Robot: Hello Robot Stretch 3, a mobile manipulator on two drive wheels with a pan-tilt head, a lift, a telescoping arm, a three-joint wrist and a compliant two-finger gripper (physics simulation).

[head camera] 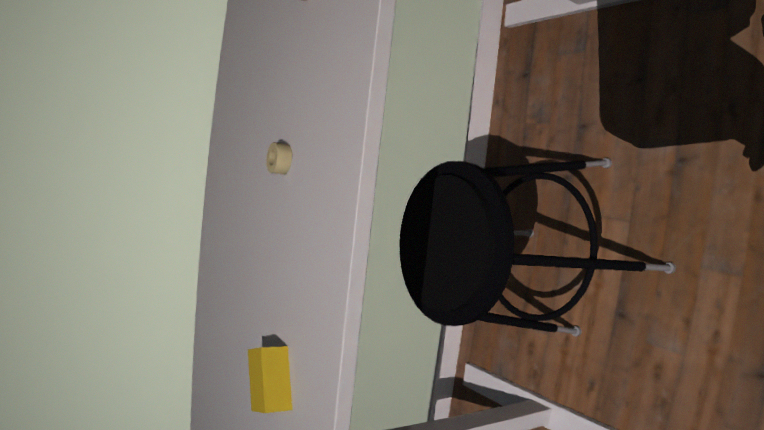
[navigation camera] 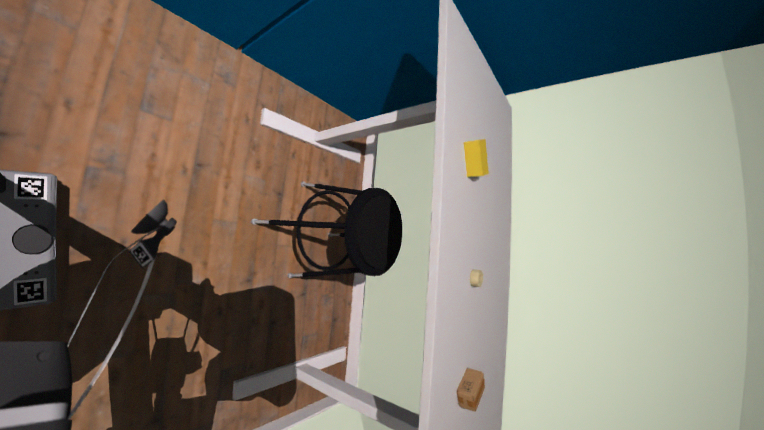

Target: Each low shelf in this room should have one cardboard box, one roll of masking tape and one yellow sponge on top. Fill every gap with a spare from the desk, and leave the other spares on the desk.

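Frame: origin at the robot's base, x back, y right, z up, level; centimetres.
Where they show: gripper, fingertip midpoint: (navigation camera: 71,177); robot's base, link origin: (navigation camera: 32,236).
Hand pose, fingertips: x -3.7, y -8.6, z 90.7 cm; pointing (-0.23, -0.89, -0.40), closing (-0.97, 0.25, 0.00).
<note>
Each offset is from my fingertips to the top centre of the thing. Level surfaces: height alone.
A yellow sponge @(dz +8.8, dx -81.0, dy -14.6 cm) (head camera: 271,379) (navigation camera: 476,158) stands on the white desk @(dz +4.3 cm) (head camera: 299,256) (navigation camera: 470,219). A roll of masking tape @(dz +6.8, dx -83.7, dy +21.1 cm) (head camera: 279,158) (navigation camera: 476,278) stands on the desk between the sponge and a cardboard box @(dz +9.3, dx -77.1, dy +52.0 cm) (navigation camera: 471,389). The box shows in the navigation view, near the bottom. My gripper (navigation camera: 158,221) shows at the left of the navigation view, above the floor and well apart from the desk. Its fingers bow apart, their dark tips partly overlap in this view, and I see nothing held between them. No low shelf shows in either view.
A black round stool @(dz -34.8, dx -90.5, dy +8.4 cm) (head camera: 457,243) (navigation camera: 374,231) stands at the desk's front side. White desk legs (head camera: 497,413) (navigation camera: 358,392) reach down to the wooden floor @(dz -90.7 cm) (head camera: 668,213) (navigation camera: 213,144). My base (navigation camera: 53,235) is at the left. A dark blue wall (navigation camera: 342,58) stands beyond one desk end, a pale green wall (head camera: 101,213) (navigation camera: 614,240) behind.
</note>
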